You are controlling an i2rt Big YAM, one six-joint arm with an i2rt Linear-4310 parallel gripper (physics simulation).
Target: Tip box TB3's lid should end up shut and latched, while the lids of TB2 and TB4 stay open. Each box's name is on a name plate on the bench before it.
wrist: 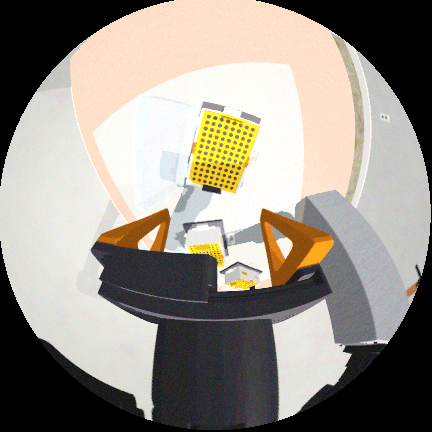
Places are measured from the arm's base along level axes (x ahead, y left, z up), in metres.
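Pixels of known places: gripper, fingertip midpoint: (214,213).
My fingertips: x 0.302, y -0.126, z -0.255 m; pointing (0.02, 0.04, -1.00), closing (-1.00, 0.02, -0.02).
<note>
For each thing: its top centre in the pictures, then the offset to it from my fingertips. Level surfaces: height alone.
- second tip box, top centre: (206,262) dx +0.027, dy +0.217, dz -0.073 m
- third tip box, top centre: (245,284) dx -0.108, dy +0.414, dz -0.081 m
- white mat, surface height: dz -0.148 m
- peach-coloured bench top, surface height: dz -0.151 m
A tip box with a yellow, hole-dotted rack (225,145) stands ahead of the gripper, in the upper middle of the wrist view. Its pale see-through lid (156,130) stands open on its left side. A second tip box (206,244) shows between the fingers, and a third tip box (241,276) shows lower and to its right; the lids of these two cannot be made out, and the gripper body hides part of that area. Small name plates (255,156) (230,239) lie to the right of the first two boxes, too blurred to read. My gripper (214,213) is open and empty, above the bench, short of the first box.
The boxes stand on a white mat (280,100) on the peach-coloured bench top (200,30). A grey arm part (350,265) fills the right side. Grey shadows fall on the mat around the second box. The bench edge curves down the left.
</note>
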